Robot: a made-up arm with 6 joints. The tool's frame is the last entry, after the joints.
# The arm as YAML. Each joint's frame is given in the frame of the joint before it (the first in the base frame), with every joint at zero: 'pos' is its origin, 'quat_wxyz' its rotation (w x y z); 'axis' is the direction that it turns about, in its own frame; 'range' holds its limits. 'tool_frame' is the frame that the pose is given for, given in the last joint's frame.
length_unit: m
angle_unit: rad
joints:
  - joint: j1
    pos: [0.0, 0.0, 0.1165]
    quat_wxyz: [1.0, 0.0, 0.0, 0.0]
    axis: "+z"
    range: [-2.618, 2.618]
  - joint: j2
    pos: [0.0, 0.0, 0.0]
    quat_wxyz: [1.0, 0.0, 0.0, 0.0]
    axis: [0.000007, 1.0, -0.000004]
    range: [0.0, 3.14]
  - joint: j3
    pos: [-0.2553, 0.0, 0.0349]
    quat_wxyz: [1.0, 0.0, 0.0, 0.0]
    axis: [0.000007, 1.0, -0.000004]
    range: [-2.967, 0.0]
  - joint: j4
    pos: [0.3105, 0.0, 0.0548]
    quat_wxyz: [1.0, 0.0, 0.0, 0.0]
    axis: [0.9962, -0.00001, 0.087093]
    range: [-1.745, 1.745]
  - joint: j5
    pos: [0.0, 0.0, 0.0]
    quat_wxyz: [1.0, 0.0, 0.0, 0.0]
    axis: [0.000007, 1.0, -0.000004]
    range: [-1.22, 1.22]
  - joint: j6
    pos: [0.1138, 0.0, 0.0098]
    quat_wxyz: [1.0, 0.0, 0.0, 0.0]
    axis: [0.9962, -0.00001, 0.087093]
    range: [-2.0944, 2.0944]
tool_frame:
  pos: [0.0, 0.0, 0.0]
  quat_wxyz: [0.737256, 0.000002, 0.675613, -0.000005]
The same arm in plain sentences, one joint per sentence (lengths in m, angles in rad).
The arm has six revolute joints in a row. What follows holds with every joint at zero, and every direction is one of the base frame's.
The first joint sits 0.1165 m along +z from the base frame's origin and turns about +z, from -2.6180 to 2.6180 rad.
The second joint sits at the same point as the first joint and turns about +y, from 0.0000 to 3.1400 rad.
The third joint sits 0.2553 m along -x and 0.0349 m along +z from the second joint and turns about +y, from -2.9670 to 0.0000 rad.
The fourth joint sits 0.3105 m along +x and 0.0548 m along +z from the third joint and turns about the direction (0.9962, 0, 0.0871), from -1.7450 to 1.7450 rad.
The fifth joint sits at the same point as the fourth joint and turns about +y, from -1.2200 to 1.2200 rad.
The sixth joint sits 0.1138 m along +x and 0.0098 m along +z from the fifth joint and turns about the direction (0.9962, 0, 0.0871), from -2.0944 to 2.0944 rad.
The tool frame, which is the frame that the pose is given for, sits at the same point as the sixth joint; its axes are the base frame's turned by roll 0.0000, pitch 1.4836 and yaw -0.0001 rad (as in URDF: about the fixed x, then y, then z).

